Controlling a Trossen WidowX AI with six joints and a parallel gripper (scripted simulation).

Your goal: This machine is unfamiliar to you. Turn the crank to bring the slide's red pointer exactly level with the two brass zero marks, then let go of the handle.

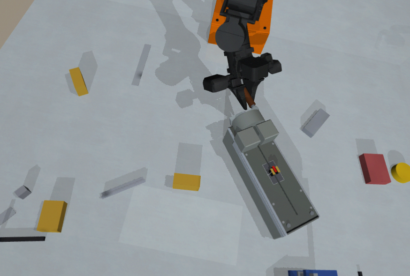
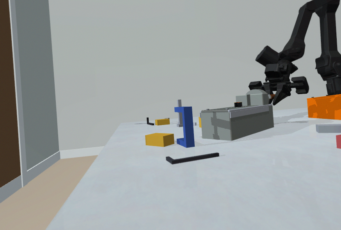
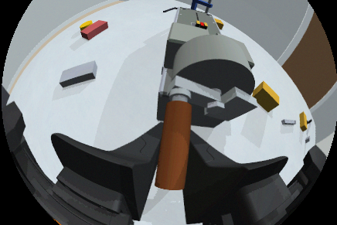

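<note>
Now: the red pointer 130 mm ahead of my gripper tip, 100 mm to the left of it and 10 mm above it. Also, from my gripper tip: brown handle: 30 mm above, 10 mm to the right, 10 mm behind; then grey block: 190 mm to the left, 80 mm behind, 60 mm below; then blue clamp: 300 mm ahead, 240 mm to the left, 20 mm below.
</note>
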